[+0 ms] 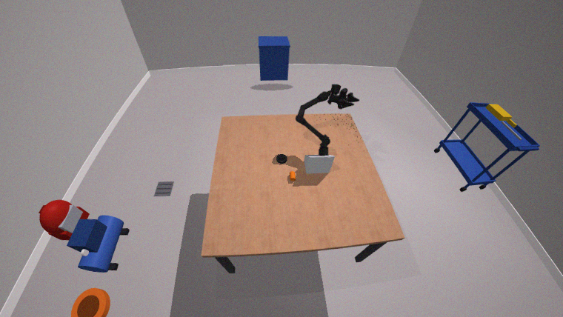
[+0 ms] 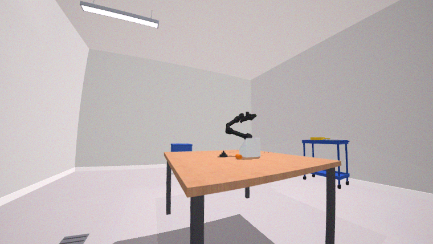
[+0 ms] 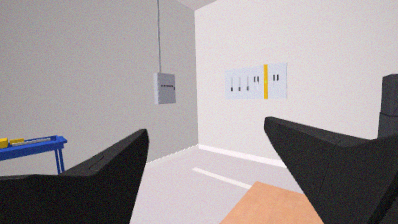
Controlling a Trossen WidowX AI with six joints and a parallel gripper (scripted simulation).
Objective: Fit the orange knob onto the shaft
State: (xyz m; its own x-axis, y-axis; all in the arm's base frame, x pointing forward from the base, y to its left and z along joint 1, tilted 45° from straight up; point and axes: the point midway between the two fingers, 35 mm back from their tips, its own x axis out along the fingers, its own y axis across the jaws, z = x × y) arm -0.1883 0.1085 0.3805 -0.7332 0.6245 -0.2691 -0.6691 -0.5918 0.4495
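My gripper tip is now 43 cm short of the orange knob, 30 cm to the right of it and 46 cm above it. The rest, counted from my gripper tip: dark round pedestal 51 cm ahead, 12 cm to the left, 45 cm below.
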